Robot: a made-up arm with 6 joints. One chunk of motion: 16 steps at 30 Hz.
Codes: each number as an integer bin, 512 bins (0 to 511) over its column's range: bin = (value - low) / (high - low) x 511, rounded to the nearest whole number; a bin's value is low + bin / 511 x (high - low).
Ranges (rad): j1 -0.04..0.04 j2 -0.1..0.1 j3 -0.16..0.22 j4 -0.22..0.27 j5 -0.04..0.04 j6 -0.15..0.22
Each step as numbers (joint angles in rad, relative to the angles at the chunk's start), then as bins.
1 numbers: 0.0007 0.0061 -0.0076 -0.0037 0.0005 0.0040
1 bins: 260 271 205 226 259 213
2 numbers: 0.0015 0.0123 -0.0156 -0.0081 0.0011 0.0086
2 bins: 265 287 194 221 263 219
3 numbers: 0.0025 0.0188 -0.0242 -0.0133 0.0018 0.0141
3 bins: 271 304 183 216 267 227
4 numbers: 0.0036 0.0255 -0.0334 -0.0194 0.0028 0.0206
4 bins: 278 321 170 209 273 236
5 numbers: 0.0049 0.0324 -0.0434 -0.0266 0.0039 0.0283
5 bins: 287 338 157 202 280 246
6 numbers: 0.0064 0.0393 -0.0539 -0.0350 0.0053 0.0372
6 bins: 296 356 143 193 289 259
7 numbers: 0.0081 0.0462 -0.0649 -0.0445 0.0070 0.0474
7 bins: 307 374 128 183 300 273
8 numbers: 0.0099 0.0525 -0.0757 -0.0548 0.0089 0.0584
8 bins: 319 390 113 172 312 288
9 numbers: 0.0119 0.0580 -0.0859 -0.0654 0.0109 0.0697
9 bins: 332 404 100 161 325 303
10 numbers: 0.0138 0.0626 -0.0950 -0.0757 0.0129 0.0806
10 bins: 344 415 87 150 338 318
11 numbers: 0.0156 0.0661 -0.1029 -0.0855 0.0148 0.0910
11 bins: 355 424 77 140 350 333
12 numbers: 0.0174 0.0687 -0.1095 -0.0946 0.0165 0.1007
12 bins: 367 431 68 131 361 346
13 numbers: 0.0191 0.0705 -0.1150 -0.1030 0.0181 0.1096
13 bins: 378 436 61 122 371 359
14 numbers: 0.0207 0.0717 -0.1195 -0.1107 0.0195 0.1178
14 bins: 388 439 54 114 380 370
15 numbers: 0.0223 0.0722 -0.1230 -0.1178 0.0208 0.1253
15 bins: 398 440 50 107 388 380
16 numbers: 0.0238 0.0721 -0.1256 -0.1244 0.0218 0.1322
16 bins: 408 440 46 100 395 390
